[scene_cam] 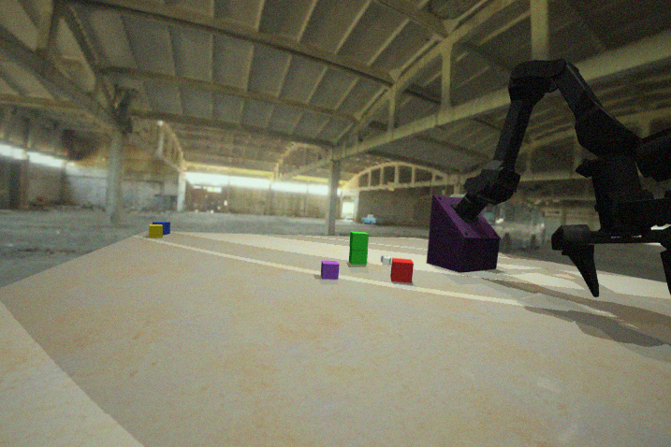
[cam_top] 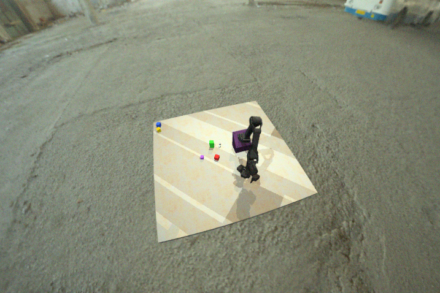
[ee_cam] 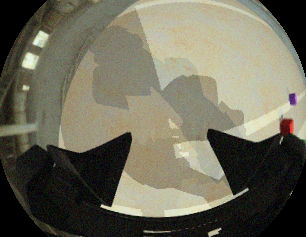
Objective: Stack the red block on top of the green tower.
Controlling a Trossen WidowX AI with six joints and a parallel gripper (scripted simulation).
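Now: gripper tip 140 mm short of the red block, 310 mm to the left of it and 20 mm above it. Round my gripper tip: yellow cube: 610 mm ahead, 910 mm to the right, 20 mm below; then small purple cube: 260 mm ahead, 370 mm to the right, 20 mm below; then green block: 130 mm ahead, 470 mm to the right, 20 mm below.
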